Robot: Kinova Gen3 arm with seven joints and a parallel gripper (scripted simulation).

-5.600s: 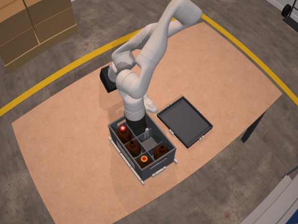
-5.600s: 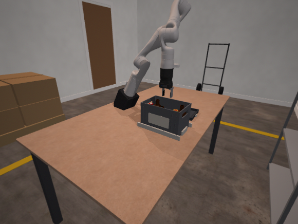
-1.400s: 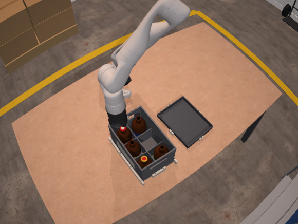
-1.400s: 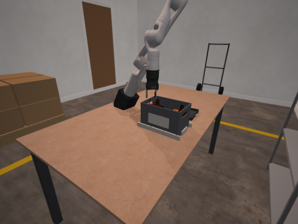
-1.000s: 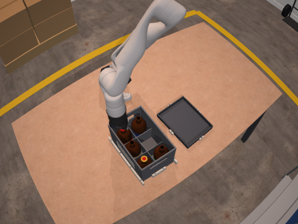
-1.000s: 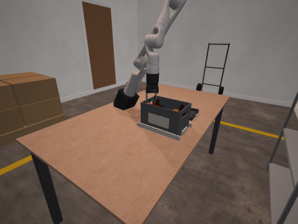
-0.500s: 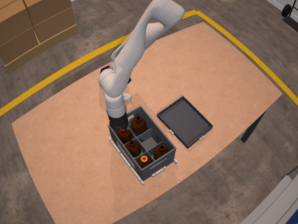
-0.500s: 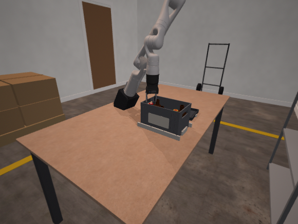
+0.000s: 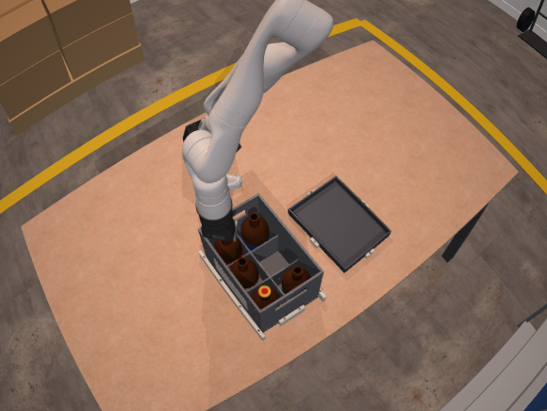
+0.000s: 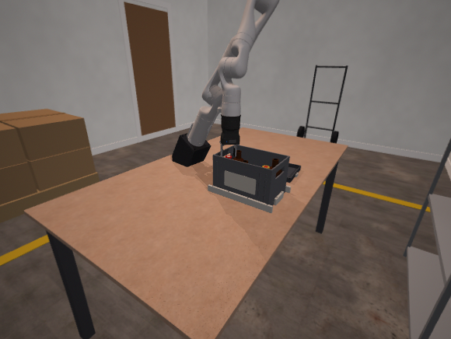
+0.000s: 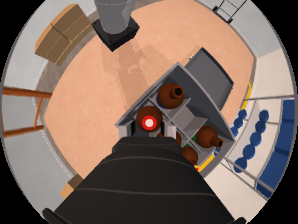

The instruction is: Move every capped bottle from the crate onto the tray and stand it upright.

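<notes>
Right now my hand is 1 cm to the right of the bottle and 10 cm above it. Round my hand: dark tray 6 cm ahead, 33 cm to the left, 17 cm below; then dark grey crate 8 cm ahead, 5 cm to the left, 10 cm below.
</notes>
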